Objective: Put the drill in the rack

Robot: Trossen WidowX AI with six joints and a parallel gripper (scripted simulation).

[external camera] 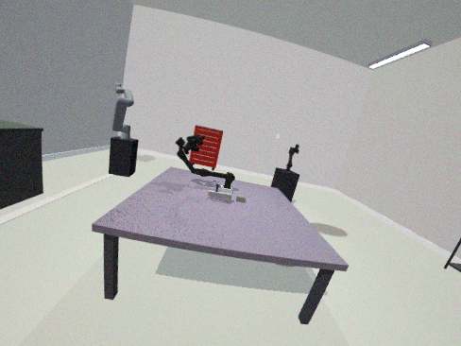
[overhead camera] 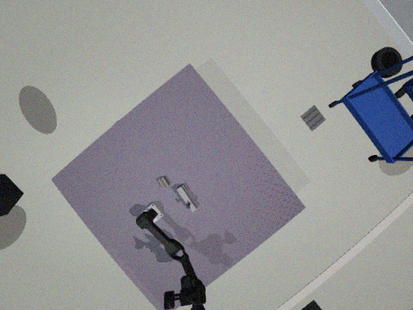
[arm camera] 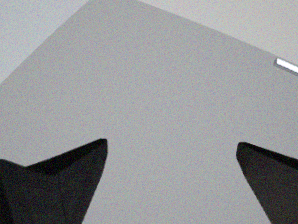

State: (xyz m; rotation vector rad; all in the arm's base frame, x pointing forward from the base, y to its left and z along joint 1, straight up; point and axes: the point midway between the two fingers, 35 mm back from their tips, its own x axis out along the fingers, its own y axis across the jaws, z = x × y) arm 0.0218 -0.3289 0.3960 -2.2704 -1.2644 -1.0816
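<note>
The dark blue key is 37 cm below my gripper tip, 20 cm ahead of it and 17 cm to the left of it. From my gripper tip the other things lie so: drill: 41 cm below, 23 cm to the left, 22 cm ahead; then grey rack: 43 cm below, 39 cm to the left, 18 cm ahead.
</note>
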